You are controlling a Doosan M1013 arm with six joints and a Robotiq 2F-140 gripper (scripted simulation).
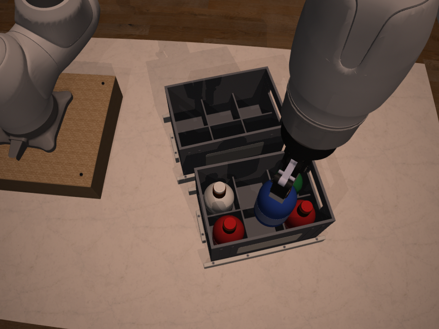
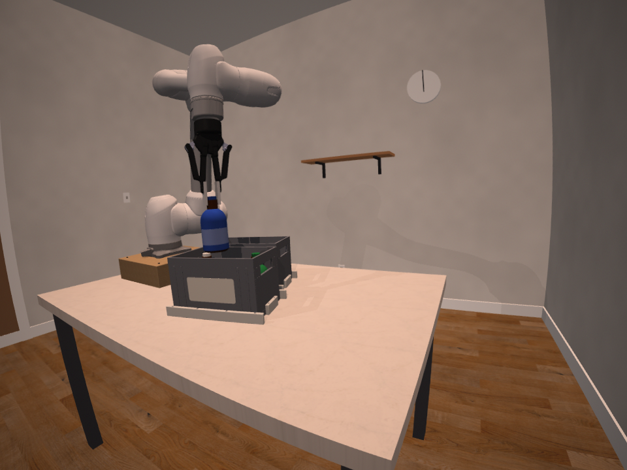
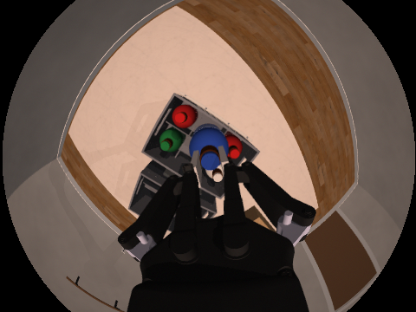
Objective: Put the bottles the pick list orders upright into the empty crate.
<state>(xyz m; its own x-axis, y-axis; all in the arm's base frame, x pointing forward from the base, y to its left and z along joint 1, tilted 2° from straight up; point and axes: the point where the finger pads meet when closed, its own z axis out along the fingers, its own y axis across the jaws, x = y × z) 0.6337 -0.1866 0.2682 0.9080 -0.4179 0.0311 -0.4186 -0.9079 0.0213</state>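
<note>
Right now the blue bottle is 80 mm below my hand. From my hand the other things lie so: green bottle (50 mm ahead, 110 mm to the left, 260 mm below); then pick list (190 mm behind, 390 mm to the left, 350 mm below); then white bottle (110 mm behind, 50 mm to the left, 260 mm below).
</note>
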